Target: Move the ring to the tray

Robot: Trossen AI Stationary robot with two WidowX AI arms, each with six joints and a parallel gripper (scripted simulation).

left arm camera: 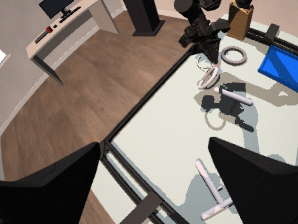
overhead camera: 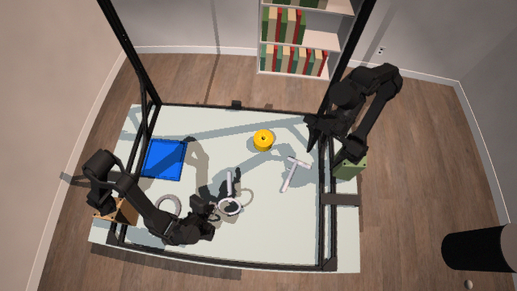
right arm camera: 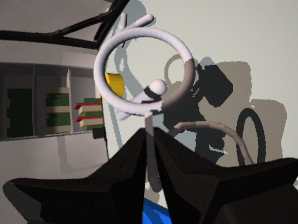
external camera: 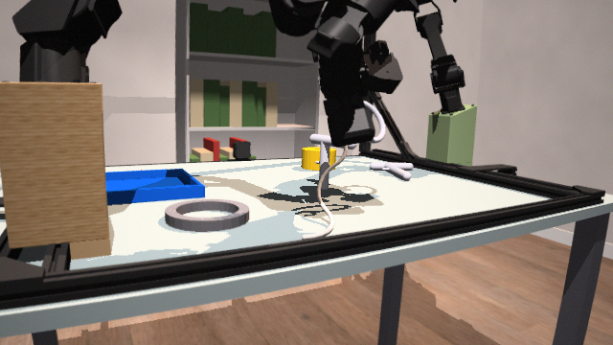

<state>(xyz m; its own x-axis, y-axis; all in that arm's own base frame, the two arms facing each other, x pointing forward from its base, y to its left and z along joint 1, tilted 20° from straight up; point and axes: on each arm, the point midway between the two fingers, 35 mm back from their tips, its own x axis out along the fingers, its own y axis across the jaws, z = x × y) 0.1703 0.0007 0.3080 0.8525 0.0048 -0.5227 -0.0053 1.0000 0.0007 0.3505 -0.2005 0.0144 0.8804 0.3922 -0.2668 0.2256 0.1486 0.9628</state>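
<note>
The blue tray is 310 mm behind my right hand, 200 mm to the right of it and 160 mm below it.
</note>
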